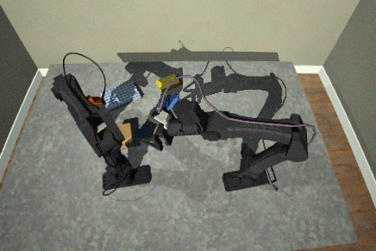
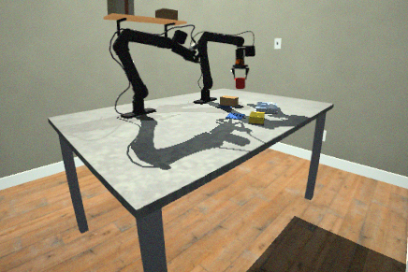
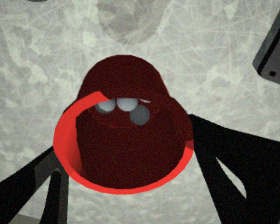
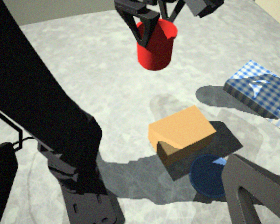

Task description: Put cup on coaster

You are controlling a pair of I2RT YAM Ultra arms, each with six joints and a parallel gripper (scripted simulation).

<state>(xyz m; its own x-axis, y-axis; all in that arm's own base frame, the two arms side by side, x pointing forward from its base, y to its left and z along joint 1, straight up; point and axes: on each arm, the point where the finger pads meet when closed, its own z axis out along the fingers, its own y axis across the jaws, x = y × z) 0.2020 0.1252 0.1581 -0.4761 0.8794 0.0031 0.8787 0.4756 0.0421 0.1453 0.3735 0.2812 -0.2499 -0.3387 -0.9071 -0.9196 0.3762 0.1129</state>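
My left gripper is now 2 cm short of the tan block, 13 cm to the left of it and 13 cm above it. Round my left hand: blue square (23 cm ahead, 33 cm to the right, 16 cm below); red cup (3 cm below).
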